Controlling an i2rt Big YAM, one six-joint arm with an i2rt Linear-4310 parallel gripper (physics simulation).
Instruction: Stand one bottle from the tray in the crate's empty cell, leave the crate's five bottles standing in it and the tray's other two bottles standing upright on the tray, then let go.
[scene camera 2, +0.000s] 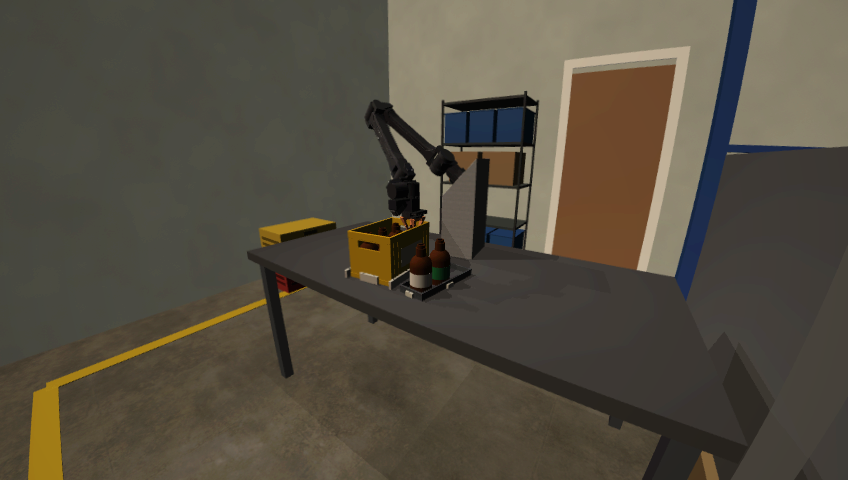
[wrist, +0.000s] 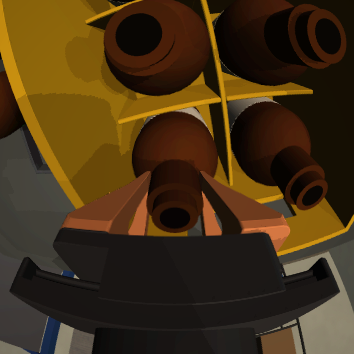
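Where they show: gripper, between the fingertips: (wrist: 174, 178); arm's base, origin of its link: (scene camera 2: 463, 181).
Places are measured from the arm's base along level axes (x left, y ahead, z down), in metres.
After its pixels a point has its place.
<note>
The yellow crate (scene camera 2: 370, 261) @[x -0.076, y 0.531, z 0.244 m] (wrist: 65, 120) @[x -0.012, y 0.368, z 0.164 m] stands on the table. My gripper (scene camera 2: 412, 223) @[x -0.058, y 0.308, z 0.192 m] (wrist: 174, 178) @[x -0.058, y 0.308, z 0.192 m] is shut on the neck of a brown bottle (wrist: 175, 142) @[x -0.061, y 0.332, z 0.199 m], whose body is inside the crate's end cell on the tray side. Its base is hidden, so I cannot tell whether it touches the crate floor. Other brown bottles (wrist: 157, 65) @[x -0.060, y 0.383, z 0.168 m] (wrist: 250, 45) @[x -0.113, y 0.393, z 0.200 m] (wrist: 270, 142) @[x -0.130, y 0.326, z 0.200 m] stand in neighbouring cells; the far end is partly out of view. A white-label bottle (scene camera 2: 420, 264) @[x 0.124, y 0.512, z 0.215 m] and a green-label bottle (scene camera 2: 439, 258) @[x 0.141, y 0.426, z 0.217 m] stand upright on the dark tray (scene camera 2: 462, 274) @[x 0.181, y 0.331, z 0.299 m].
The tray sits close beside the crate on the grey table (scene camera 2: 535, 315) @[x 0.466, y 0.428, z 0.321 m]. Pale blocks (scene camera 2: 368, 278) @[x -0.078, y 0.543, z 0.305 m] lie against the crate's base. A grey wedge-shaped panel (scene camera 2: 464, 208) @[x 0.073, y 0.123, z 0.099 m] stands behind the tray. Yellow dividers (wrist: 226, 135) @[x -0.103, y 0.321, z 0.227 m] separate the crate's cells near my fingers.
</note>
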